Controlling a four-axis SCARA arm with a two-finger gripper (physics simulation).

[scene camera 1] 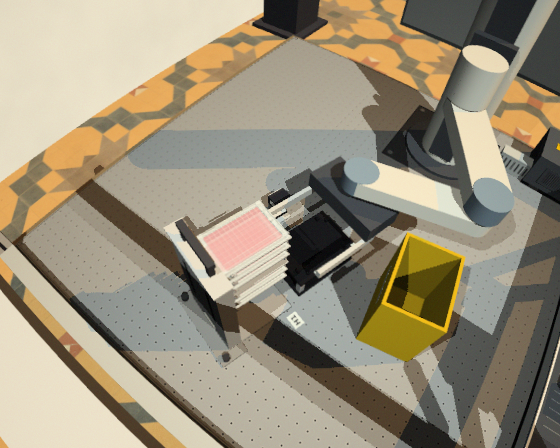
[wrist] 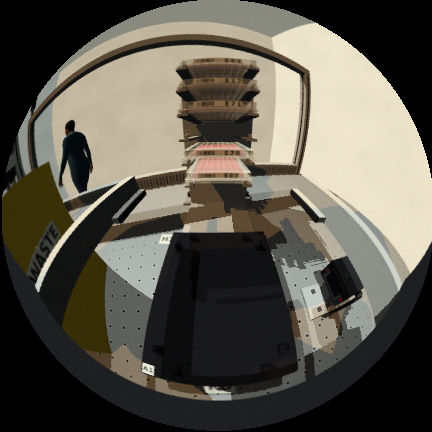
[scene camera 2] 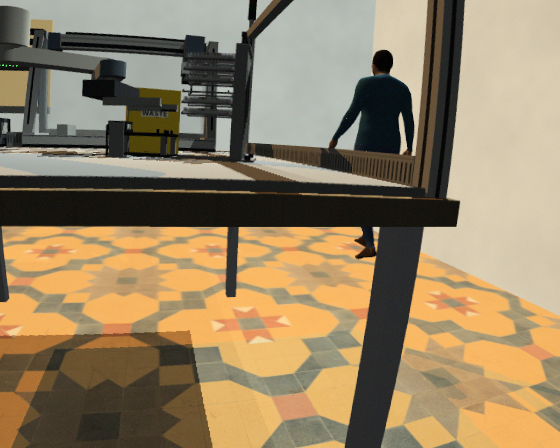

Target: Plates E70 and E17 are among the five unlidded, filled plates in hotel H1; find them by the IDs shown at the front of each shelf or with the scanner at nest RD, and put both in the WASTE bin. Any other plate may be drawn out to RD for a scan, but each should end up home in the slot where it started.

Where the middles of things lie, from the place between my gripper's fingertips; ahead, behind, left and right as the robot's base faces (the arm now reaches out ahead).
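Labels:
Counted from my hand, the hotel H1 (scene camera 1: 224,309) is 10 mm above, 180 mm ahead and 50 mm to the right. The black scanner (wrist: 352,284) is 60 mm below my hand, 120 mm behind it and 110 mm to the right of it. As for the nest RD (scene camera 1: 313,242), it is 80 mm below my hand, 70 mm behind it and 20 mm to the left of it. Going by their middles, of the things named here the nest RD is the nearest to my hand.

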